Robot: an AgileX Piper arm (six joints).
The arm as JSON. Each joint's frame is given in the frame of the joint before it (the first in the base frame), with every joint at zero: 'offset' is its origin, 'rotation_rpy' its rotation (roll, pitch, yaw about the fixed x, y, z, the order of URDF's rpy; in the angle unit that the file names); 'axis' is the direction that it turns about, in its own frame. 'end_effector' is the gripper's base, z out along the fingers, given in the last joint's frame.
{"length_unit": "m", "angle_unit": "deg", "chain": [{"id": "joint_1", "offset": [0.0, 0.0, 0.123], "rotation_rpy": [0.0, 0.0, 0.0], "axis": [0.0, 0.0, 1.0]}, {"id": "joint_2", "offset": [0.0, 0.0, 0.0], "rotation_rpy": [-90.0, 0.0, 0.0], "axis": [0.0, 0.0, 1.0]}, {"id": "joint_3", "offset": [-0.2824, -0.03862, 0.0], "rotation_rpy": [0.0, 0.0, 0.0], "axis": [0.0, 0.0, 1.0]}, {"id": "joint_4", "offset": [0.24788, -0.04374, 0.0], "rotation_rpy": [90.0, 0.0, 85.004], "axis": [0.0, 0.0, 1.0]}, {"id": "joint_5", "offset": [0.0, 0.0, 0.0], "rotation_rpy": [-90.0, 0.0, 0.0], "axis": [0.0, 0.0, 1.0]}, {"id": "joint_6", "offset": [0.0, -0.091, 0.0], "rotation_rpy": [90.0, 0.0, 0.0], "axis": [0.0, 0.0, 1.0]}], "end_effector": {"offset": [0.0, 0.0, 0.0], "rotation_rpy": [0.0, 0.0, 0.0]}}
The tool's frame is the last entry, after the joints.
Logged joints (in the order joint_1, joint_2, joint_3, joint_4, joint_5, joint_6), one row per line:
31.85 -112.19 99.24 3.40 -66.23 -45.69
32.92 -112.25 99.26 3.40 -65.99 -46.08
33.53 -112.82 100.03 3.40 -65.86 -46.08
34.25 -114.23 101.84 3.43 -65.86 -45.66
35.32 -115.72 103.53 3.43 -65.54 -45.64
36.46 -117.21 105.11 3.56 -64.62 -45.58
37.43 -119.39 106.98 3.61 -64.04 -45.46
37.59 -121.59 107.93 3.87 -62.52 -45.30
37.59 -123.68 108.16 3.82 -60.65 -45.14
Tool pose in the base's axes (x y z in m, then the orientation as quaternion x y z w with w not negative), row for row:
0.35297 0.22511 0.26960 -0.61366 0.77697 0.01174 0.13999
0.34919 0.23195 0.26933 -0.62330 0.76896 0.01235 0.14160
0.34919 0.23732 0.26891 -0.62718 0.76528 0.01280 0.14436
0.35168 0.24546 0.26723 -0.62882 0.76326 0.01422 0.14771
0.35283 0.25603 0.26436 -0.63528 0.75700 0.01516 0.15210
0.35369 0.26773 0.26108 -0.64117 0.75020 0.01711 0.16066
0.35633 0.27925 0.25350 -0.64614 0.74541 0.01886 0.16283
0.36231 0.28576 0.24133 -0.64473 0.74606 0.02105 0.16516
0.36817 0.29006 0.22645 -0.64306 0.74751 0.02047 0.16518
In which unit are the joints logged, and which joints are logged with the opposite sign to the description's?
The joints are logged in degrees. Opposite sign: joint_2, joint_3, joint_5.
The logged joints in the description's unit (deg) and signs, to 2 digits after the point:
31.85 112.19 -99.24 3.40 66.23 -45.69
32.92 112.25 -99.26 3.40 65.99 -46.08
33.53 112.82 -100.03 3.40 65.86 -46.08
34.25 114.23 -101.84 3.43 65.86 -45.66
35.32 115.72 -103.53 3.43 65.54 -45.64
36.46 117.21 -105.11 3.56 64.62 -45.58
37.43 119.39 -106.98 3.61 64.04 -45.46
37.59 121.59 -107.93 3.87 62.52 -45.30
37.59 123.68 -108.16 3.82 60.65 -45.14

